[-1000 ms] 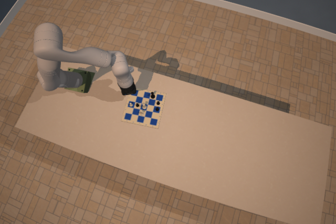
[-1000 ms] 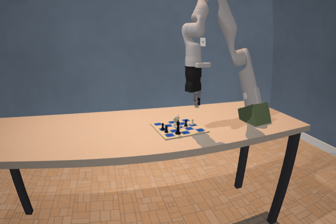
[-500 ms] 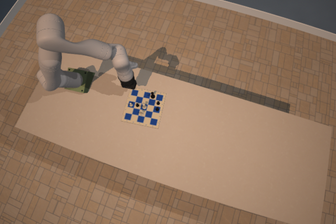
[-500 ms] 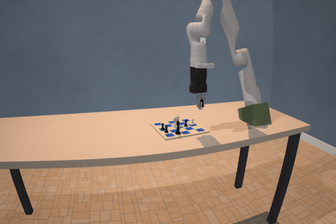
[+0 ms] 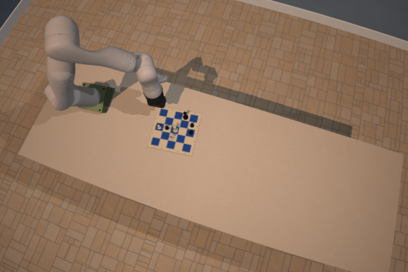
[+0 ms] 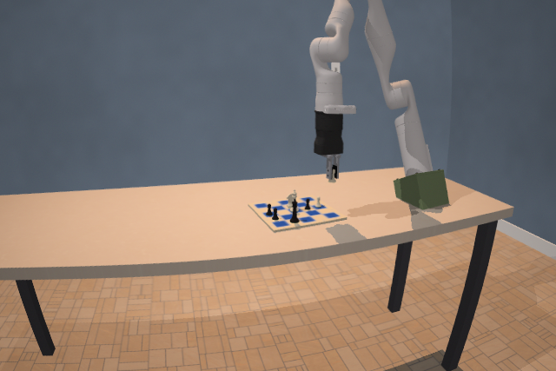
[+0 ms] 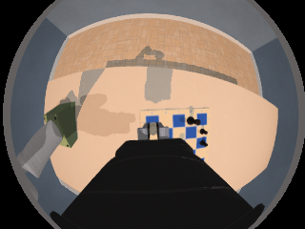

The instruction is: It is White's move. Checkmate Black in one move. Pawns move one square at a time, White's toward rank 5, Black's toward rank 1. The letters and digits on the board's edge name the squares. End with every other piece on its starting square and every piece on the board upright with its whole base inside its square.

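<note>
The blue-and-cream chessboard lies 130 mm below my hand, 80 mm ahead of it and 70 mm to the right of it.
</note>
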